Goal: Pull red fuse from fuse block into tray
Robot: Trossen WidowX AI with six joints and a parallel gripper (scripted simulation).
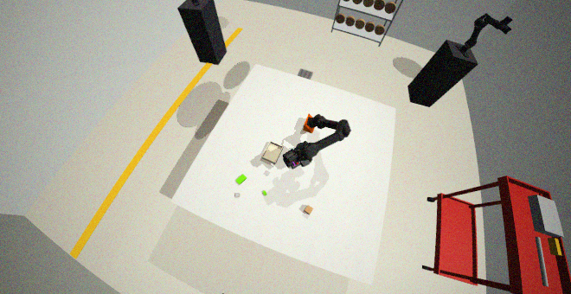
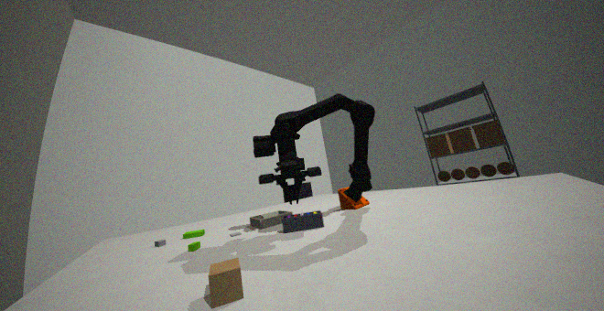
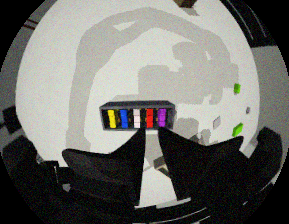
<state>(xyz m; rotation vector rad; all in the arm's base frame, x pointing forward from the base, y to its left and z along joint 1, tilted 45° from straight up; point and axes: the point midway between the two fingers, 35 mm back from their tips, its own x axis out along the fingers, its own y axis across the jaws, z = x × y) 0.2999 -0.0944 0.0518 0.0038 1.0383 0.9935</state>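
Now: gripper tip 50 mm above the red fuse. Also, from my gripper tip: shallow beige tray: 30 mm behind, 170 mm to the right, 70 mm below.
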